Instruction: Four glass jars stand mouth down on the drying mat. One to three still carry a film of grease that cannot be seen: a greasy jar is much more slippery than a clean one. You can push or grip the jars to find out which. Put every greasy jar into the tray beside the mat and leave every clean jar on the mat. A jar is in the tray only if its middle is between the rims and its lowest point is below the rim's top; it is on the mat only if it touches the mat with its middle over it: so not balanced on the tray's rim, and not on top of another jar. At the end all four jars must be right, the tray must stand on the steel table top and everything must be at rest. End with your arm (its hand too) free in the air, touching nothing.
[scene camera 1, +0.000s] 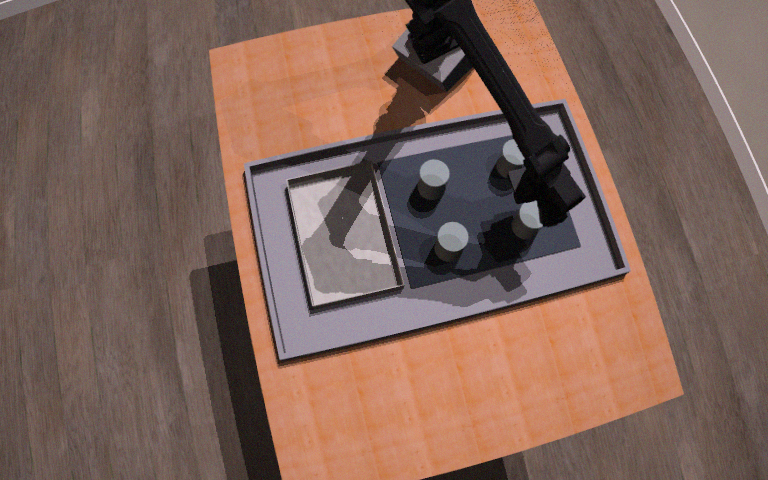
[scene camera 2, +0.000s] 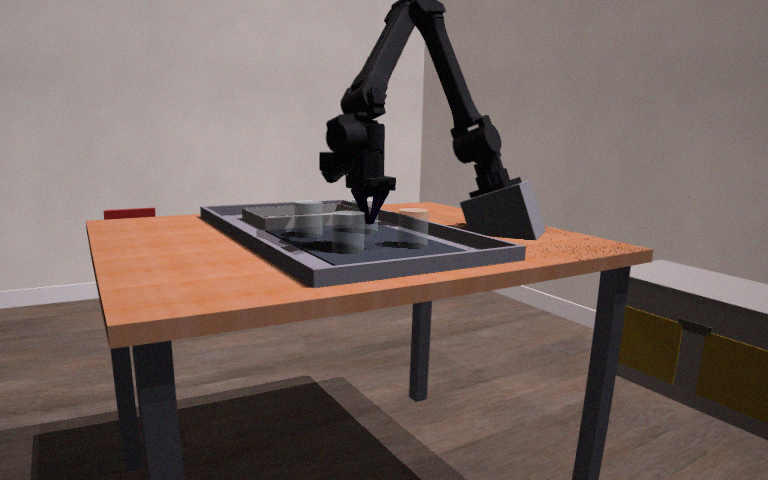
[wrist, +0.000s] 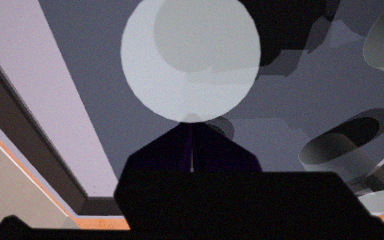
same spot on dark drying mat: (scene camera 1: 477, 196) = (wrist: 263, 124)
